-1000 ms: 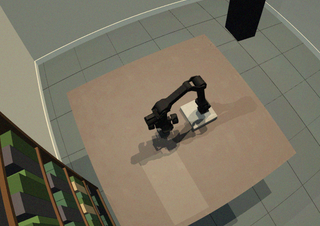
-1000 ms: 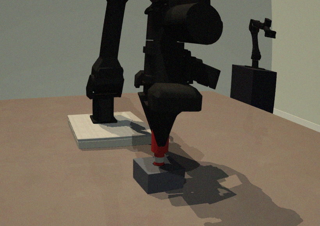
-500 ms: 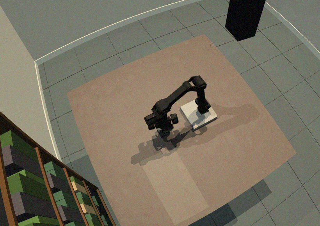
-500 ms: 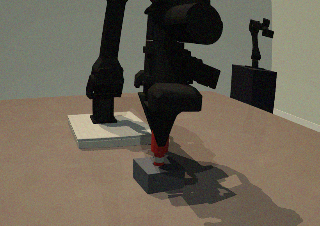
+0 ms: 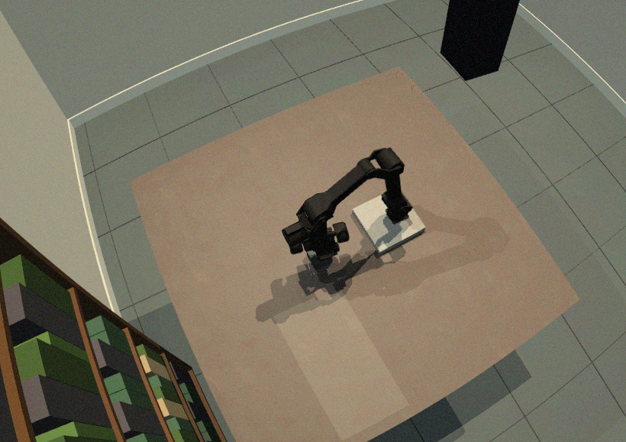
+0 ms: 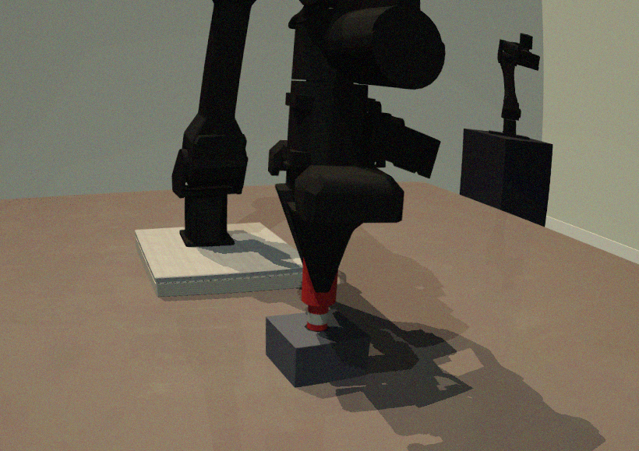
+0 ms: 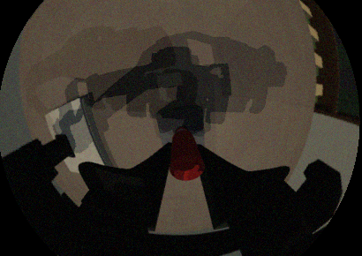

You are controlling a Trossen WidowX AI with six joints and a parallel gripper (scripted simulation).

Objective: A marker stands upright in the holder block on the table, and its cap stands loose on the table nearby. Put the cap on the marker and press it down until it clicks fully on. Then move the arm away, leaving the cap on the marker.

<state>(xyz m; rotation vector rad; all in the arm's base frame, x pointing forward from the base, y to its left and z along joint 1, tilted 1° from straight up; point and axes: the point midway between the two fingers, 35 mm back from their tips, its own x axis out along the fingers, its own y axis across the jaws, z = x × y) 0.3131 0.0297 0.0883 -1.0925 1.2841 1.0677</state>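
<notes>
My gripper tip is 10 mm below the red cap. Also, from my gripper tip: dark grey holder block: 60 mm below.
</notes>
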